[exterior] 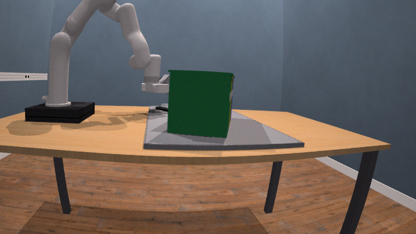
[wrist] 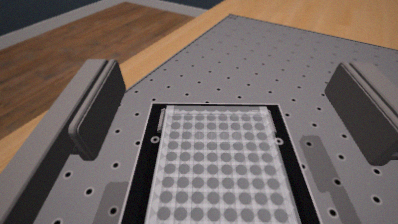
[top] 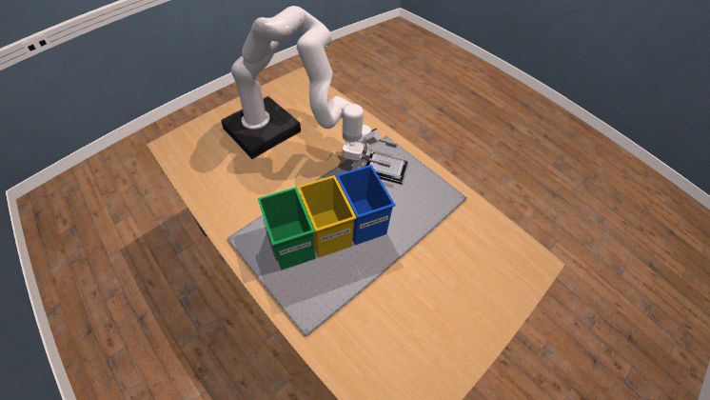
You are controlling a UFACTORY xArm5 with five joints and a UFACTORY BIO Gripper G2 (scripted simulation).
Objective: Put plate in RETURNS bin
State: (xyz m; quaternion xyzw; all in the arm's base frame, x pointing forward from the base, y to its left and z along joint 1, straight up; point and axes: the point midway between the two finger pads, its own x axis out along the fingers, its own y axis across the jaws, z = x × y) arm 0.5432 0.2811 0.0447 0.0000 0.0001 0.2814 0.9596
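Right now the clear 96-well plate is 7 cm below my hand. The rest, counted from my hand: black plate nest N1: 8 cm below; then yellow bin: 37 cm to the right, 9 cm ahead; then blue bin: 24 cm to the right, 13 cm ahead.
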